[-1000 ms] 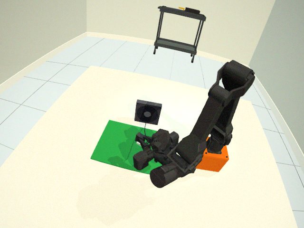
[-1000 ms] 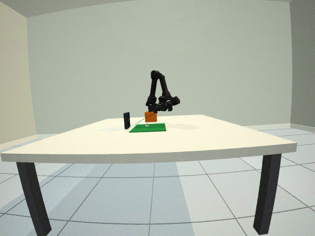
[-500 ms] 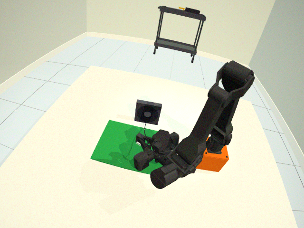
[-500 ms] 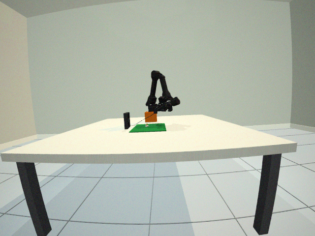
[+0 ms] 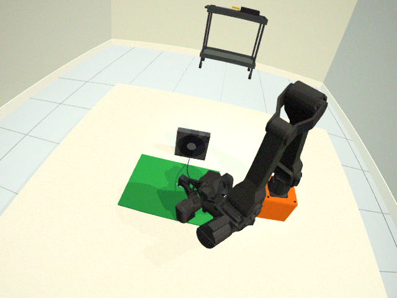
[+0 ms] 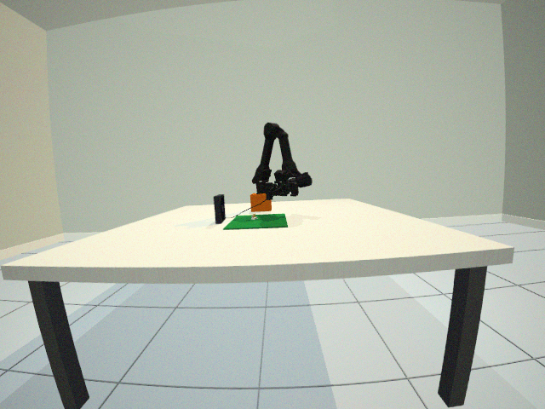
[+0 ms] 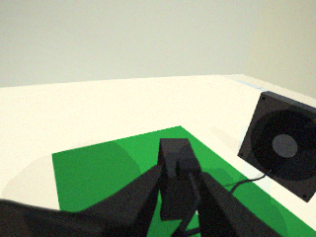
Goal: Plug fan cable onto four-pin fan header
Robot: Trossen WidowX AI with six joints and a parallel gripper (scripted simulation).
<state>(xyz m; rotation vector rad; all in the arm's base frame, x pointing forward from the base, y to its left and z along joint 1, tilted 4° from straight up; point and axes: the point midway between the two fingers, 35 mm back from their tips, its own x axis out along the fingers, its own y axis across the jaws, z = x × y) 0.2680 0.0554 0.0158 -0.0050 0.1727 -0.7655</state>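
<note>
Now: gripper tip 110 mm above the white four-pin fan header, 70 mm to the left of it and 10 mm short of it. Also, from my gripper tip: dark plug (10 mm below); green board (130 mm below, 60 mm to the right, 40 mm ahead); fan (220 mm to the right, 50 mm below).
</note>
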